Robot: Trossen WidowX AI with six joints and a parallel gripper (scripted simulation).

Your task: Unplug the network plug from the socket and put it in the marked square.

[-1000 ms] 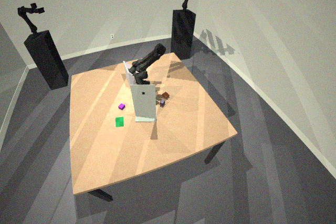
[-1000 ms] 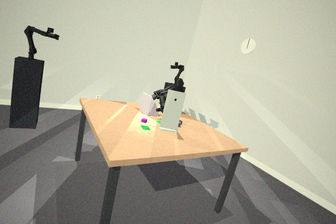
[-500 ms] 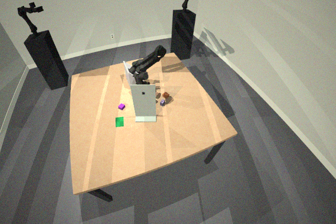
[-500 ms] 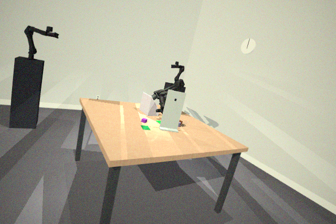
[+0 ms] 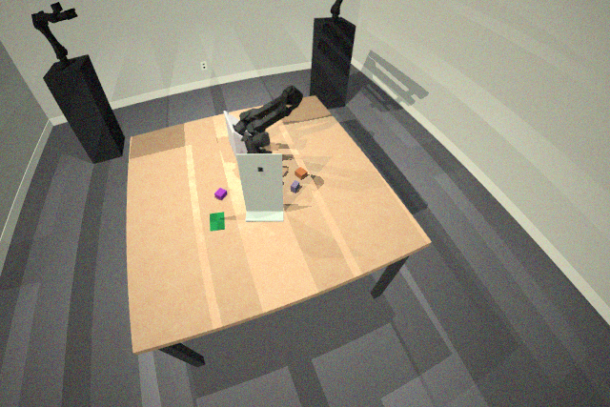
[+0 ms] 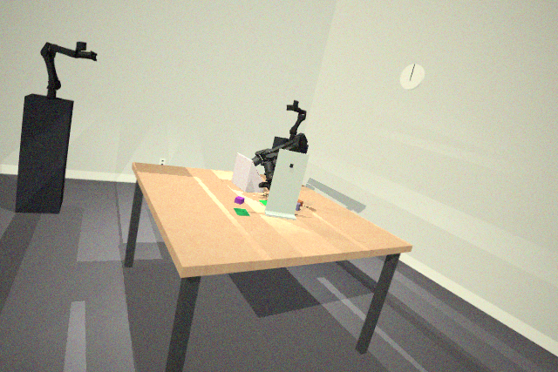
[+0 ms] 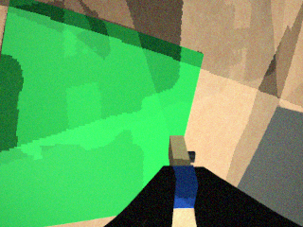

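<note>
Now: the green marked square 1 cm behind my gripper tip and 6 cm below it. The rest, counted from my gripper tip: grey panel (16 cm ahead, 4 cm to the right, 11 cm above); then lilac block (6 cm ahead, 14 cm to the left, 4 cm below); then orange block (1 cm behind, 20 cm to the left, 4 cm below).
</note>
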